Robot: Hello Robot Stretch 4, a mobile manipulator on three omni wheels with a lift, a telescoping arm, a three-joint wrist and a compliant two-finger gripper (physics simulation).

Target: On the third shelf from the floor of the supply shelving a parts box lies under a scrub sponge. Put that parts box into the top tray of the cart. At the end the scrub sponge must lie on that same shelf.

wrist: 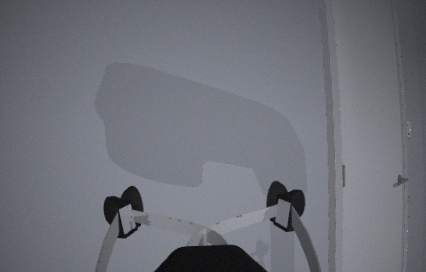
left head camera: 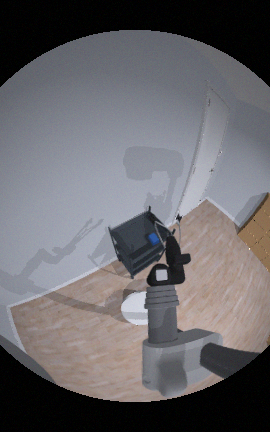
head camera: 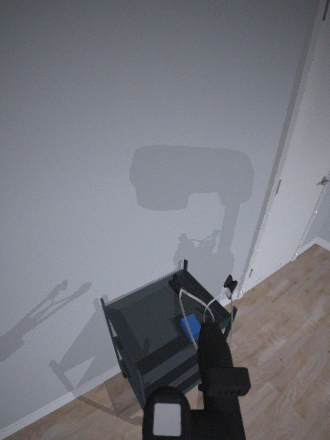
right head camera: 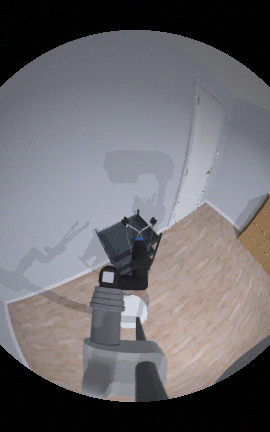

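Pixels of known places: gripper, between the fingertips: [wrist: 205, 200] [left head camera: 164, 214] [head camera: 202, 276] [right head camera: 138, 217]; robot's base, origin of its link: [left head camera: 139, 306] [right head camera: 128, 310].
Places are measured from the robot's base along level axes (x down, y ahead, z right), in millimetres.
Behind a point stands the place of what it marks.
The blue parts box [head camera: 191, 327] {x -675, y 586, z 97 mm} [left head camera: 154, 238] {x -675, y 587, z 107 mm} [right head camera: 139, 239] lies in the top tray of the dark grey cart [head camera: 139, 371] {x -752, y 382, z -88 mm} [left head camera: 121, 227] {x -657, y 713, z -181 mm} [right head camera: 112, 228] {x -661, y 734, z -152 mm}, towards its right side in the head view. My gripper [head camera: 202, 285] {x -1102, y 478, z 83 mm} [left head camera: 166, 218] {x -1102, y 478, z 83 mm} [right head camera: 139, 220] {x -1102, y 478, z 83 mm} [wrist: 205, 200] {x -1102, y 478, z 83 mm} is open and empty, with its fingers spread wide. It is above the cart, apart from the box, and points towards the wall. The arm hides part of the cart, and in the right head view most of the box. The scrub sponge and the supply shelving do not show in these views.
A grey wall [head camera: 100, 100] {x -1480, y 745, z -198 mm} [wrist: 55, 125] {x -1196, y 739, z -207 mm} with shadows of the robot stands behind the cart. A white door [head camera: 295, 165] {x -1101, y 1380, z 762 mm} [left head camera: 205, 145] {x -1317, y 1386, z 770 mm} [right head camera: 200, 145] {x -1326, y 1415, z 813 mm} [wrist: 367, 125] {x -1208, y 1449, z 862 mm} is to the right. A round white object [left head camera: 134, 308] {x -187, y -6, z -58 mm} [right head camera: 136, 311] {x -187, y 0, z 89 mm} is on the floor near the cart. A tan box-like object [left head camera: 260, 230] {x -452, y 688, z 2277 mm} [right head camera: 259, 232] {x -452, y 730, z 2250 mm} stands at the far right.
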